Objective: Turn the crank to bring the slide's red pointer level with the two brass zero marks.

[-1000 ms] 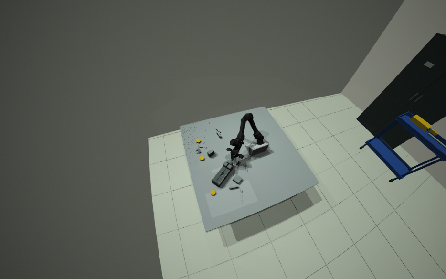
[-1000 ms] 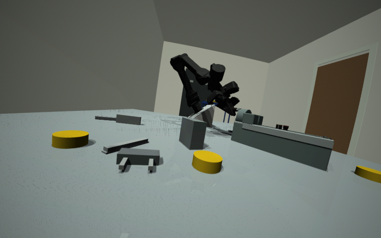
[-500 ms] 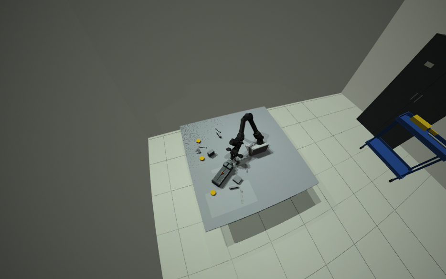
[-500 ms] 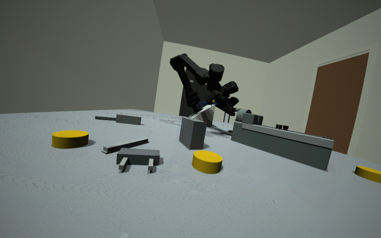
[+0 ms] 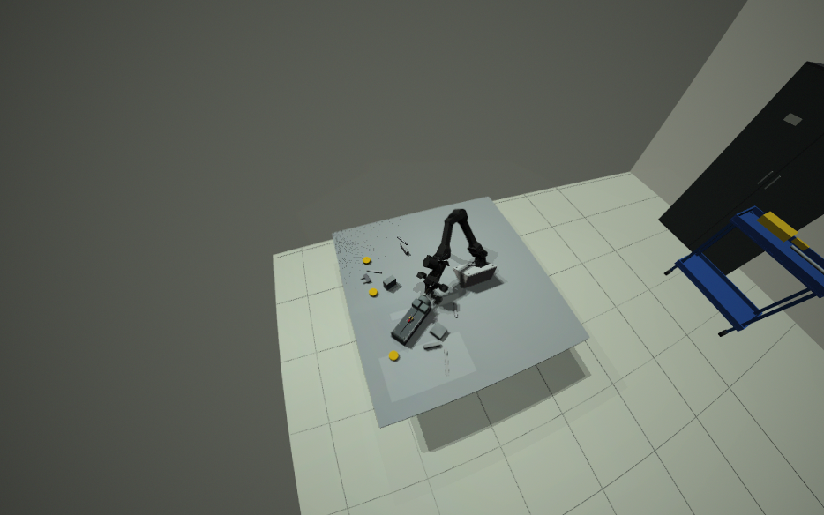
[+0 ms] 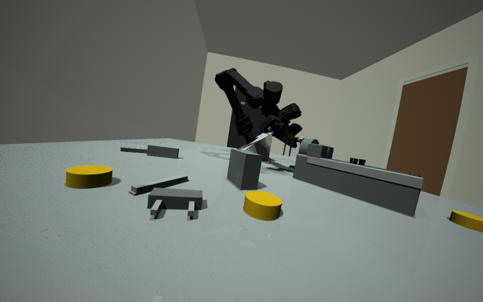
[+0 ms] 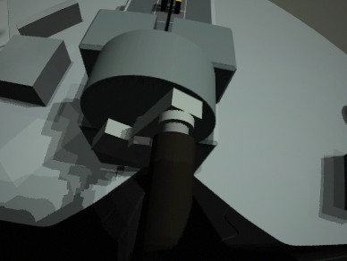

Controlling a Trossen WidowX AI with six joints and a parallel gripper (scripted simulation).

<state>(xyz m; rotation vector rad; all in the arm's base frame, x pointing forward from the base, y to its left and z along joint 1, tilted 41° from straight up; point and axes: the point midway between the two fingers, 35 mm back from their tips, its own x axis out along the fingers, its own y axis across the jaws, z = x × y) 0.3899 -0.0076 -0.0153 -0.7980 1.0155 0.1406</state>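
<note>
Right now the red pointer is 16 cm ahead of my gripper tip, 9 cm to the left of it and 1 cm below it. Round my gripper tip: bracket (31 cm to the right, 25 cm ahead, 8 cm below); dark crank handle (2 cm above, 1 cm to the right, 1 cm behind).
</note>
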